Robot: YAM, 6 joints.
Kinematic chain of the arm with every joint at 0, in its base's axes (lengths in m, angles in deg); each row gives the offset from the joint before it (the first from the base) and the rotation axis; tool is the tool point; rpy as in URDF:
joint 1: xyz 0 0 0.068 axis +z
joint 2: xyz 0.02 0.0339 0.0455 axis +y
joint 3: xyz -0.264 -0.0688 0 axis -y
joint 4: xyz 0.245 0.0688 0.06 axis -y
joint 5: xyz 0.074 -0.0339 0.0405 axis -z
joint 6: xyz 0.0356 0 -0.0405 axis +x
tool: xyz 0 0 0 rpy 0 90 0
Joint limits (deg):
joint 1: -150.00..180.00
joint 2: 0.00..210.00
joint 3: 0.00..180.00
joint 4: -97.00..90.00
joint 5: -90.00..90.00
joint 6: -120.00..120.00
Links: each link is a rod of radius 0.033 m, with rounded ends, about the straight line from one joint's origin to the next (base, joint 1, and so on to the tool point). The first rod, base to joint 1, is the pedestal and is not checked.
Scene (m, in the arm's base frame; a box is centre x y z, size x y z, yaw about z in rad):
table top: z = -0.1
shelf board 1: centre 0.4 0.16 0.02 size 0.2 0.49 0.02 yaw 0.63
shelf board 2: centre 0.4 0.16 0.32 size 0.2 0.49 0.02 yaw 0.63
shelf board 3: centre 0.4 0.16 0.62 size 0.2 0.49 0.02 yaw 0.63
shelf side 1: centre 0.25 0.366 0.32 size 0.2 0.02 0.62 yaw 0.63
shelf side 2: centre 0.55 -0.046 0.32 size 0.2 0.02 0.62 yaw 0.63
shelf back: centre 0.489 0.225 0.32 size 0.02 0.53 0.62 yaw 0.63
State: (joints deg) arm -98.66 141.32 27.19 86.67 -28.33 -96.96
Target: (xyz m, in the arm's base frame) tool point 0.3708 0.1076 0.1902
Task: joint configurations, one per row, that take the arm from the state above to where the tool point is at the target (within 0.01 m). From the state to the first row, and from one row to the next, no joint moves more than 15 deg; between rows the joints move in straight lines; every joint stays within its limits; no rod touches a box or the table.
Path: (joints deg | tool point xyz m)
1: -84.69 138.23 30.06 87.09 -29.24 -96.96 | 0.0447 -0.2927 0.0001
2: -70.72 135.14 32.94 87.50 -30.15 -96.96 | 0.1210 -0.2918 0.0210
3: -56.75 132.05 35.81 87.92 -31.05 -96.96 | 0.1981 -0.2686 0.0443
4: -42.78 128.96 38.68 88.34 -31.96 -96.96 | 0.2689 -0.2232 0.0700
5: -28.81 125.87 41.56 88.75 -32.87 -96.96 | 0.3267 -0.1577 0.0976
6: -14.84 122.78 44.43 89.17 -33.78 -96.96 | 0.3656 -0.0764 0.1271
7: -0.87 119.69 47.30 89.58 -34.69 -96.96 | 0.3810 0.0145 0.1580
8: 13.11 116.60 50.18 90.00 -35.59 -96.96 | 0.3708 0.1076 0.1902

